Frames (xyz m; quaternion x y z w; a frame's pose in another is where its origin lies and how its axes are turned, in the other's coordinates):
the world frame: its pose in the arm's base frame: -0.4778 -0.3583 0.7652 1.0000 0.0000 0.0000 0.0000
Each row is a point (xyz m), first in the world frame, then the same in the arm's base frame.
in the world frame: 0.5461 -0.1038 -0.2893
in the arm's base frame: 0.0683 -0.2545 1.0545
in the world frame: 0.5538 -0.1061 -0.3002
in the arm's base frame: 0.0760 -0.2522 1.0654
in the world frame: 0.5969 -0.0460 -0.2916
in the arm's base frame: 0.1191 -0.3123 1.0568
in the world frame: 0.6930 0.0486 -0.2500
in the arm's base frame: 0.2152 -0.4069 1.0152
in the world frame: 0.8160 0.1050 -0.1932
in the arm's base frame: 0.3382 -0.4633 0.9584
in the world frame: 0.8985 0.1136 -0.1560
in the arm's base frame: 0.4207 -0.4719 0.9212
